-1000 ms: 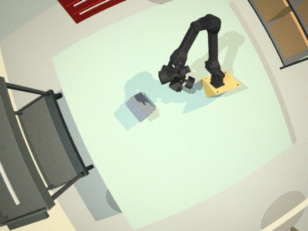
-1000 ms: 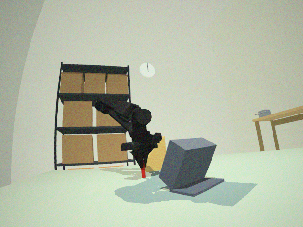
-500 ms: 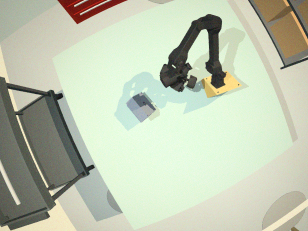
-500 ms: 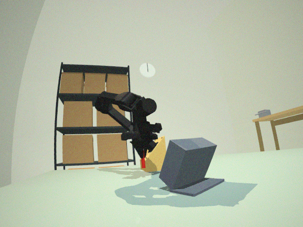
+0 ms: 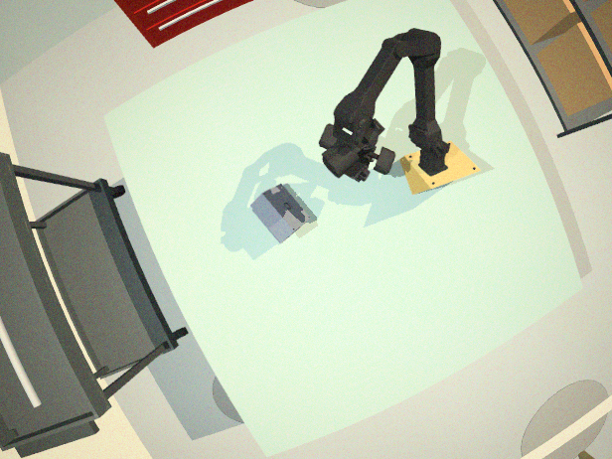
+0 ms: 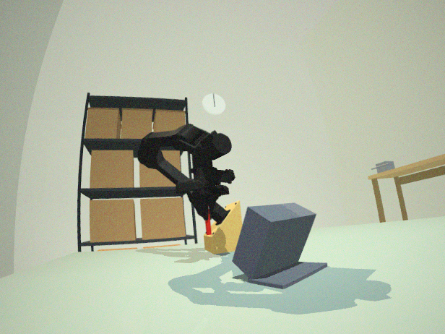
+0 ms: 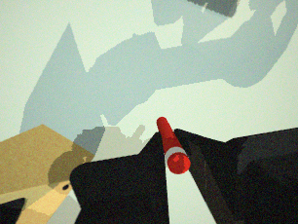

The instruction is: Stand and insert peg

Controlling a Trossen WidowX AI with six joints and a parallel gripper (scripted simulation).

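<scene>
The grey sloped panel lies 240 mm ahead of my gripper tip, 60 mm to the left of it and 50 mm below it. The rest, counted from my gripper tip: red peg: 20 mm above.
</scene>
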